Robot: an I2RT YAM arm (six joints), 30 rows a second.
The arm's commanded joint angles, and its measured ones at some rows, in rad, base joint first. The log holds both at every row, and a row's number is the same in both.
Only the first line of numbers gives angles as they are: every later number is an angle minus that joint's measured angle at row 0.
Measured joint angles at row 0:
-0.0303, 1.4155, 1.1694, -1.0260, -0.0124, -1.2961
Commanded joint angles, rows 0 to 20:
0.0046, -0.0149, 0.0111, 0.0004, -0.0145, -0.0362
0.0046, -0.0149, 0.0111, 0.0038, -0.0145, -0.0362
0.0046, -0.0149, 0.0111, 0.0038, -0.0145, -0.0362
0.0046, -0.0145, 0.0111, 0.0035, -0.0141, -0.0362
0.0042, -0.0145, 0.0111, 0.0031, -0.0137, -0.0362
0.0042, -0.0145, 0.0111, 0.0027, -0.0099, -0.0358
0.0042, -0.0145, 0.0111, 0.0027, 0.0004, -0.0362
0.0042, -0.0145, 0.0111, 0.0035, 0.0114, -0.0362
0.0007, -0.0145, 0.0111, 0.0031, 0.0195, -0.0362
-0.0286, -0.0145, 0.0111, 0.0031, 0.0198, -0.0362
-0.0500, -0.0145, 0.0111, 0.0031, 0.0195, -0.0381
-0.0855, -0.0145, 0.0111, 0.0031, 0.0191, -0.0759
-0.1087, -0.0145, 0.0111, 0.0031, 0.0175, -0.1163
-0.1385, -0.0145, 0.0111, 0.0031, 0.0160, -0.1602
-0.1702, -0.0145, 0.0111, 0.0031, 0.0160, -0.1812
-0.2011, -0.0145, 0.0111, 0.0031, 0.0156, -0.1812
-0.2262, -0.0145, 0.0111, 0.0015, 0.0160, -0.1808
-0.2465, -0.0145, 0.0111, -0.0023, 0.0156, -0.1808
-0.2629, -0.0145, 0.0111, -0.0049, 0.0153, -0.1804
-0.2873, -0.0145, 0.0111, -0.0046, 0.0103, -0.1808
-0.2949, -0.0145, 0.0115, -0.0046, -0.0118, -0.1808
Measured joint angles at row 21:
-0.2648, 0.0000, 0.0000, -0.0015, 0.0149, -0.1651
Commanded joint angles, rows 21 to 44:
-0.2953, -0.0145, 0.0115, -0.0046, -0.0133, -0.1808
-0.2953, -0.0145, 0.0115, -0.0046, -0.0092, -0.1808
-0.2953, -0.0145, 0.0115, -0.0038, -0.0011, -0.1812
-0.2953, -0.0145, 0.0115, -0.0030, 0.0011, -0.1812
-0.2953, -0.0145, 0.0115, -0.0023, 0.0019, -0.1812
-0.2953, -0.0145, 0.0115, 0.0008, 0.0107, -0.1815
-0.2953, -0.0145, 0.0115, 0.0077, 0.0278, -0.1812
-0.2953, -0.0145, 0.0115, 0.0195, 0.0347, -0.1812
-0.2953, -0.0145, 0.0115, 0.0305, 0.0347, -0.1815
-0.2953, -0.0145, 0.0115, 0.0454, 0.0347, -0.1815
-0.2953, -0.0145, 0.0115, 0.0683, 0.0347, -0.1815
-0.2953, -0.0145, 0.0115, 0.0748, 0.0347, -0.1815
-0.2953, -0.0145, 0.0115, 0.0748, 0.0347, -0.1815
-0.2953, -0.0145, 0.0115, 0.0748, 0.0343, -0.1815
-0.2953, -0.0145, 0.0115, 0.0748, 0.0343, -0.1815
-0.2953, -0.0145, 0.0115, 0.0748, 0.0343, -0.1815
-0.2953, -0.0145, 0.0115, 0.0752, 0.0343, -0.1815
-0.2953, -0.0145, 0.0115, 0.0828, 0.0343, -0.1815
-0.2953, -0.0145, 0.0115, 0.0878, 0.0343, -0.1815
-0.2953, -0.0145, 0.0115, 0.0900, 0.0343, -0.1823
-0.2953, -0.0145, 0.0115, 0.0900, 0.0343, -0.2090
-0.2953, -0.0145, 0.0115, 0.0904, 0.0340, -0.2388
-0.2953, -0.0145, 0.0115, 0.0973, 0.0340, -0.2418
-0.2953, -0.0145, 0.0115, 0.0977, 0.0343, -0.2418
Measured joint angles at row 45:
-0.2941, 0.0000, 0.0000, 0.0950, 0.0313, -0.2124
